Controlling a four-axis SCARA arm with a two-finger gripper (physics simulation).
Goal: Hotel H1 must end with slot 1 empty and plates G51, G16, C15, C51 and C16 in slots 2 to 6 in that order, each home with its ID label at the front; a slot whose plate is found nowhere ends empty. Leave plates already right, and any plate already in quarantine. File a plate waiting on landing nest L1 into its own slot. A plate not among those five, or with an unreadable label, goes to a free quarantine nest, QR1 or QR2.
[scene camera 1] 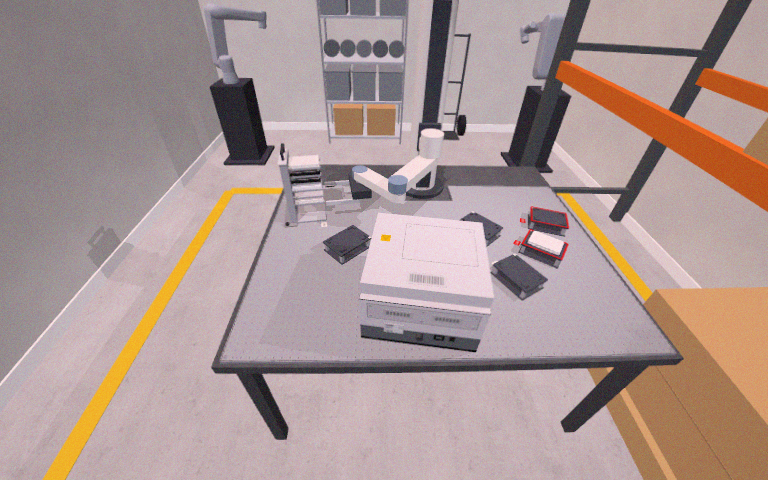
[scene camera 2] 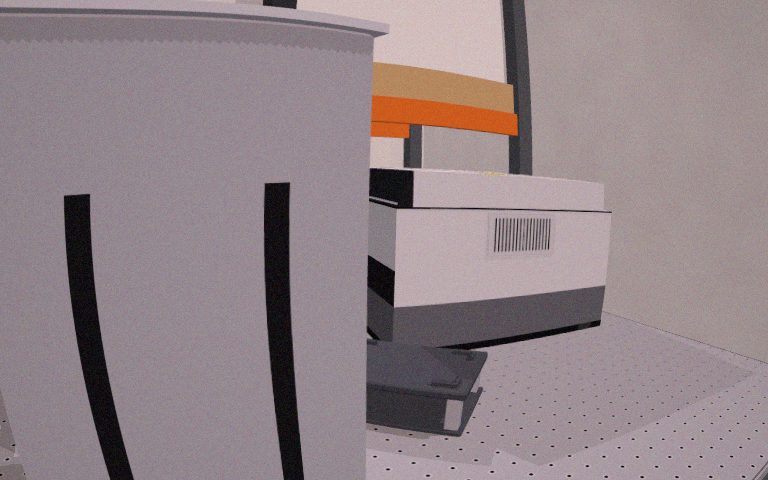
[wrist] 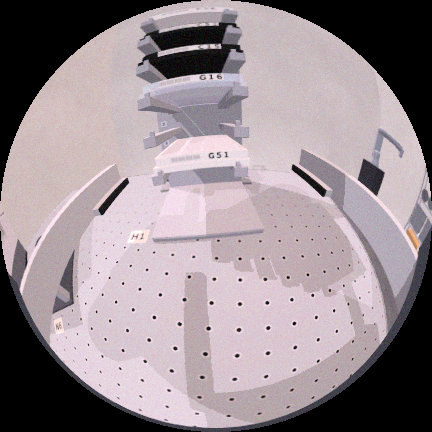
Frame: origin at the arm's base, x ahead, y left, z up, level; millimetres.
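Seen in the pictures: gripper, fingertip midpoint: (scene camera 1: pixel 325 193) (wrist: pixel 208 157); arm's base, origin of the base link: (scene camera 1: pixel 420 186).
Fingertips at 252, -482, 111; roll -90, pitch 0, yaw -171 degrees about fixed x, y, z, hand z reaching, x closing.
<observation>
Offsets run from my fingertips to a thing's top centre, as dx, dy, dz. "spot": to the spot under its first point.
Hotel H1 (scene camera 1: pixel 287 195) stands at the table's back left. In the wrist view, plate G51 {+20, -74, +2} (wrist: pixel 200 157) sits in its lowest slot, slot 1, label to the front. The brackets {spot: -25, -13, +19} (wrist: pixel 241 130) of slot 2 above it are empty. Plate G16 {+22, -74, +73} (wrist: pixel 195 82) is in slot 3 and black plate C15 {+22, -74, +108} (wrist: pixel 190 62) in slot 4. Another black plate {+22, -74, +144} (wrist: pixel 187 36) and a pale plate (wrist: pixel 187 19) are above; their labels are too foreshortened to read surely. My gripper (wrist: pixel 208 157) (scene camera 1: pixel 334 193) is open and empty, facing the hotel's front, its fingers spread wider than G51.
A red-rimmed nest {spot: +261, +944, -32} (scene camera 1: pixel 544 233) holds a white plate; another red-rimmed nest {+113, +1038, -42} (scene camera 1: pixel 548 217) is empty. Dark nests {spot: +300, +114, -48} (scene camera 1: pixel 346 243) (scene camera 1: pixel 481 226) {spot: +481, +767, -49} (scene camera 1: pixel 519 275) bear no plate. A large white instrument {+546, +395, +144} (scene camera 1: pixel 427 254) (scene camera 2: pixel 498 254) stands mid-table. A big grey panel {spot: +39, -167, +133} (scene camera 2: pixel 181 226) blocks much of scene camera 2.
</observation>
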